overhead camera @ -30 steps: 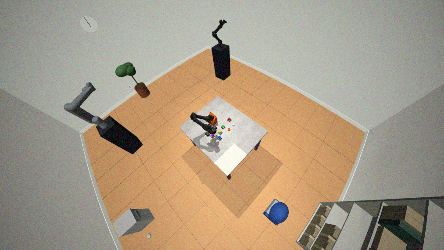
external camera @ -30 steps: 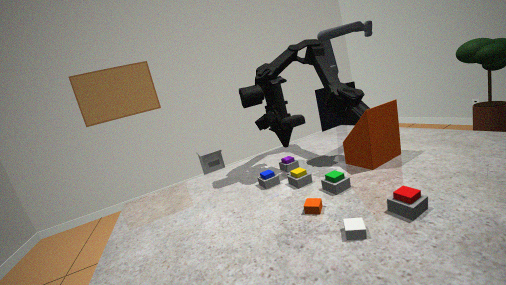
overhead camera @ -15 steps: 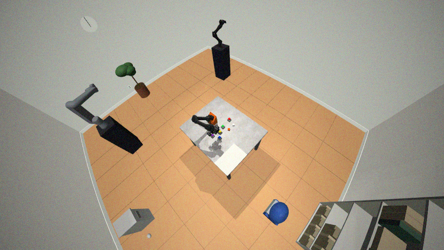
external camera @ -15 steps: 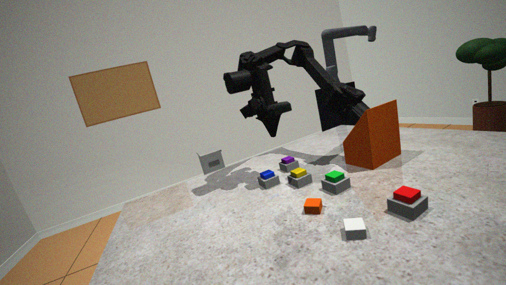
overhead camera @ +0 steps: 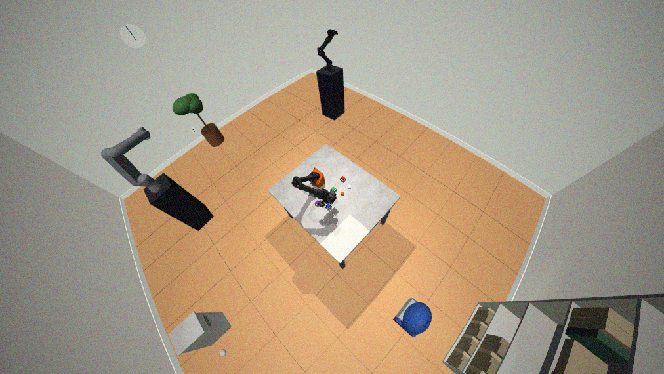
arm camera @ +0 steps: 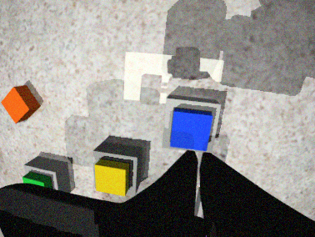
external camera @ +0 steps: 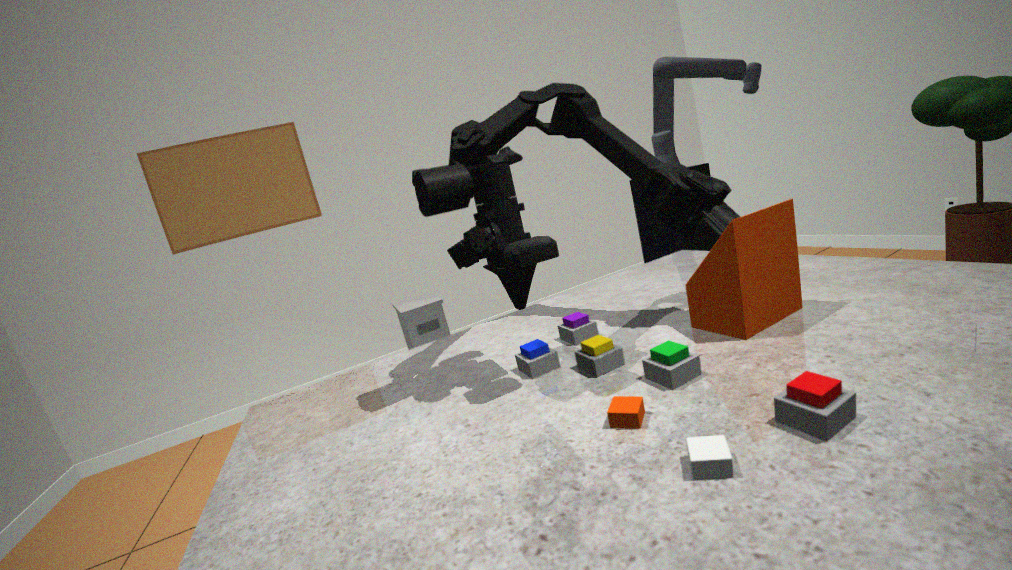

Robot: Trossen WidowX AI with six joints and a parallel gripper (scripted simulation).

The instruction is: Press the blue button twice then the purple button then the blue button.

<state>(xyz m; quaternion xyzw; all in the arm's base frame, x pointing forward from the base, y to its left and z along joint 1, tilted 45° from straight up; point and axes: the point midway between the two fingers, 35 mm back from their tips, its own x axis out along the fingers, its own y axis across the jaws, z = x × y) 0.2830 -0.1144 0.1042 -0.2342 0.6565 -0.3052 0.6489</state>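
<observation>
Now: the blue button 7 cm below my gripper tip and 1 cm behind it. The rest, counted from my gripper tip: yellow button: 8 cm to the left, 7 cm below, 6 cm behind; then purple button: 11 cm behind, 7 cm below, 4 cm to the right; then green button: 18 cm to the left, 9 cm behind, 7 cm below.
</observation>
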